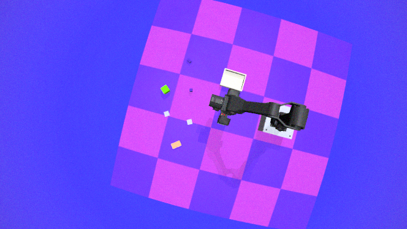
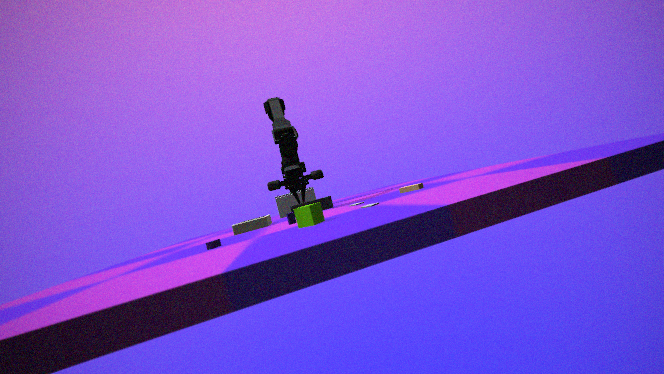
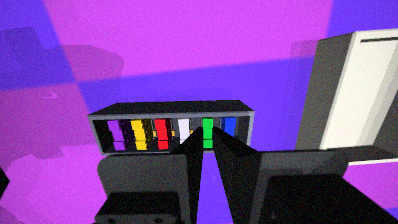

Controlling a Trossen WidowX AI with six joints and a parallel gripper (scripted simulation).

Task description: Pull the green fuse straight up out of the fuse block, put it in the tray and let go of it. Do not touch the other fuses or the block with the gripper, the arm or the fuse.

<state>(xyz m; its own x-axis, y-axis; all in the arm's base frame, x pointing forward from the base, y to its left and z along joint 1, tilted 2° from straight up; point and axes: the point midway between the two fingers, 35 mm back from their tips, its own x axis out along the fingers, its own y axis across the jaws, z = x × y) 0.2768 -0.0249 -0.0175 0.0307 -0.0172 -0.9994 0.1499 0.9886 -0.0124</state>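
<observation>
Right now my gripper tip is 10 mm above the green fuse. Also, from my gripper tip: white tray: 10 mm behind, 170 mm to the right, 30 mm below.
</observation>
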